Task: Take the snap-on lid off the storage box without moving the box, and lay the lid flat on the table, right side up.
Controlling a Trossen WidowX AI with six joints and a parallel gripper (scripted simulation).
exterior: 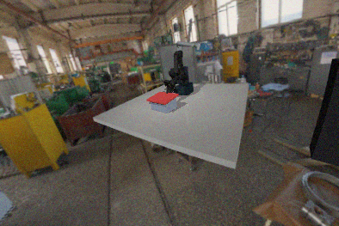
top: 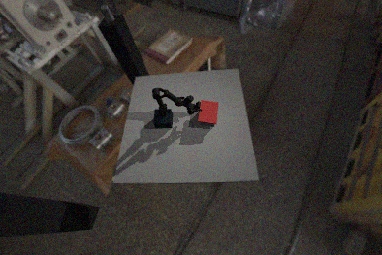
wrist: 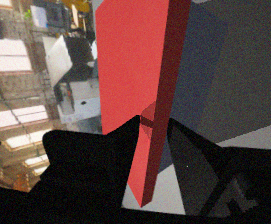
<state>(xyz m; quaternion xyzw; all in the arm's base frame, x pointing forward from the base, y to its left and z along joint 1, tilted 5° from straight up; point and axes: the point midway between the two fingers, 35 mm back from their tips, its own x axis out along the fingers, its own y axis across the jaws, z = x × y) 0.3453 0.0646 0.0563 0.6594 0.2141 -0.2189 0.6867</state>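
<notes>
Now: the lid 80 mm ahead of my gripper tip. Also, from my gripper tip: grey storage box 70 mm ahead, 60 mm below.
</notes>
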